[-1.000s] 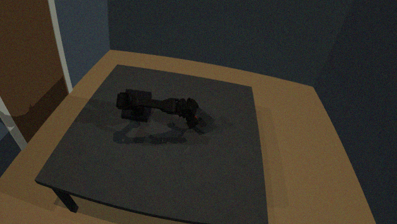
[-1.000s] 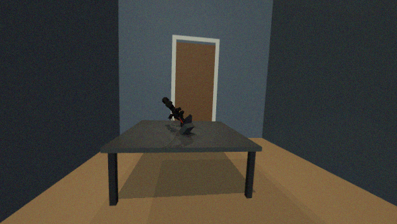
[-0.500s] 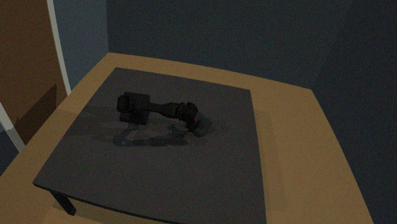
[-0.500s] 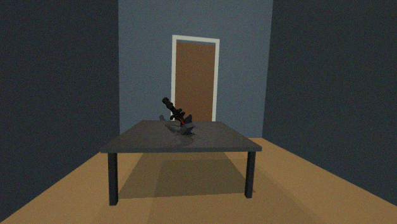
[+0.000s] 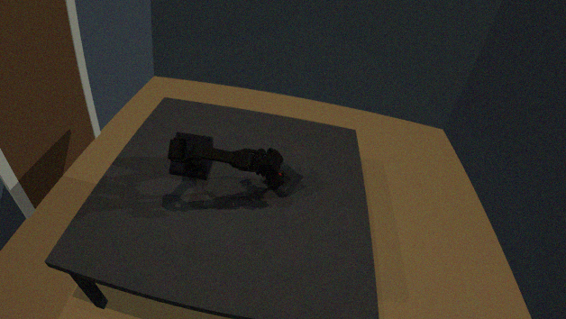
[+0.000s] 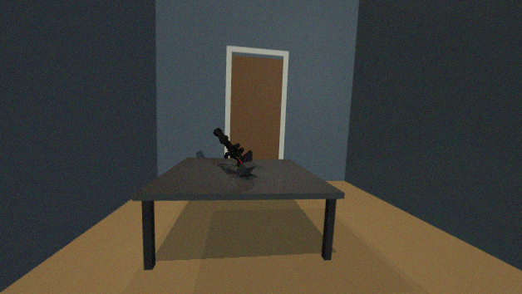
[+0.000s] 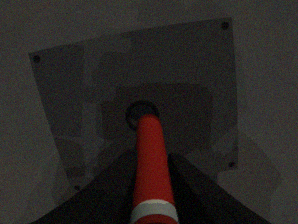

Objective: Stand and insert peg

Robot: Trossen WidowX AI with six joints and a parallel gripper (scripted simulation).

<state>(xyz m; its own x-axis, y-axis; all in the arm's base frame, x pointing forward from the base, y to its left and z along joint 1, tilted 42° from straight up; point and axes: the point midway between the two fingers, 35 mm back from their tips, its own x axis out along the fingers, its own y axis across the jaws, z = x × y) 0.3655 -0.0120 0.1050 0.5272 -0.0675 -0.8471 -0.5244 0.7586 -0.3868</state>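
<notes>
Right now my gripper tip is 4 cm short of the panel, 5 cm to the right of it and 6 cm above it. The rest, counted from my gripper tip: red peg (1 cm behind, 1 cm to the right, 1 cm above).
</notes>
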